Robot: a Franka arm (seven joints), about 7 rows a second.
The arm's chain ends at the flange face. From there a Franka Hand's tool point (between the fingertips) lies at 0.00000 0.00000 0.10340 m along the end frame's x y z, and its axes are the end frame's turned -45 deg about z.
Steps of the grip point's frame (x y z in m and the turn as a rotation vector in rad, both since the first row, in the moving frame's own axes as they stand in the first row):
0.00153, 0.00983, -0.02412, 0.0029, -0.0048, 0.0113
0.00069, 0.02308, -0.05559, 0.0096, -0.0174, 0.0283
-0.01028, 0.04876, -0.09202, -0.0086, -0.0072, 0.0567
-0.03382, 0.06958, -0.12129, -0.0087, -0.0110, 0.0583
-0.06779, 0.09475, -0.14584, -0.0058, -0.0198, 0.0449
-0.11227, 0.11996, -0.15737, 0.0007, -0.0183, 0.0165
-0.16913, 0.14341, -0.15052, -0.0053, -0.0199, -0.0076
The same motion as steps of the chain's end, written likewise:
0.00860, 0.00573, -0.02412, -0.0013, -0.0054, 0.0113
0.01879, 0.01529, -0.05557, -0.0055, -0.0191, 0.0283
0.02714, 0.04059, -0.09201, -0.0112, 0.0010, 0.0567
0.02550, 0.07168, -0.12128, -0.0139, -0.0016, 0.0583
0.02013, 0.11309, -0.14582, -0.0181, -0.0099, 0.0449
0.00684, 0.16294, -0.15735, -0.0124, -0.0134, 0.0165
-0.01713, 0.21915, -0.15050, -0.0178, -0.0103, -0.0076

